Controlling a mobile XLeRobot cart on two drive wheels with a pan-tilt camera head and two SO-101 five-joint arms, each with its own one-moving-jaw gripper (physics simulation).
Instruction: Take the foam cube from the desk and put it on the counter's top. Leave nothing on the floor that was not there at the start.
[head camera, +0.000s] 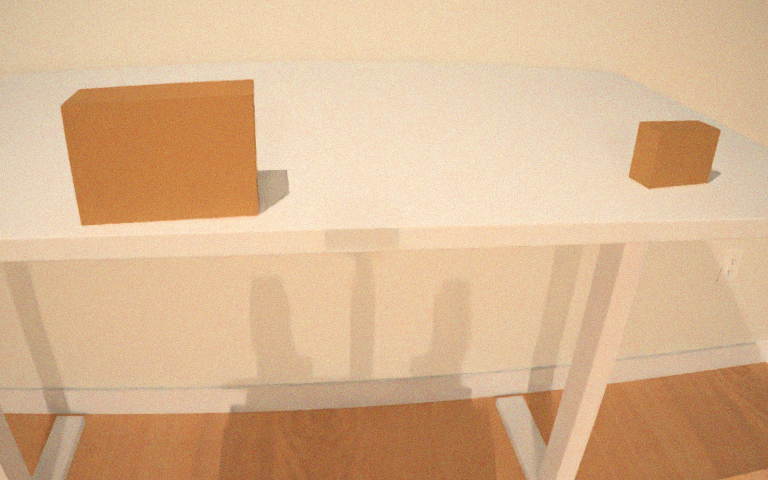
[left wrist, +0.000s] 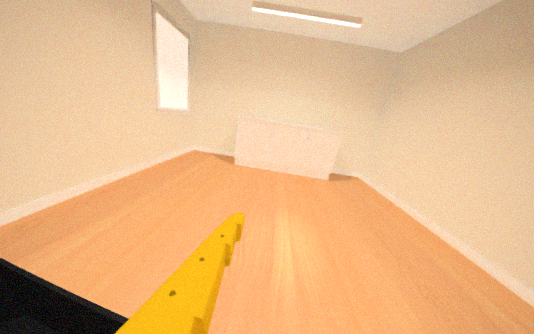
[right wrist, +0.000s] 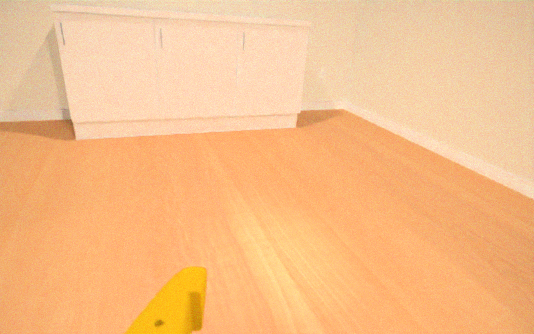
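Observation:
The white desk (head camera: 441, 141) stands across the head view. The foam cube does not show in any view; the stretches of desk top behind the two brown boxes are hidden. The white counter (left wrist: 287, 147) (right wrist: 115, 72) stands against a wall, far off in the left wrist view and nearer at the upper left in the right wrist view. My left gripper (left wrist: 236, 224) and my right gripper (right wrist: 196, 280) each show one yellow notched jaw, so both are fully open and empty. Both point out over the floor, away from the desk, and neither shows in the head view.
A large brown box (head camera: 164, 158) stands near the desk's front edge at the left. A smaller brown box (head camera: 682, 155) stands near the right end. Desk legs (head camera: 594, 362) reach down to the wooden floor (head camera: 362, 441) (left wrist: 300, 240) (right wrist: 325, 210). A wall runs behind the desk.

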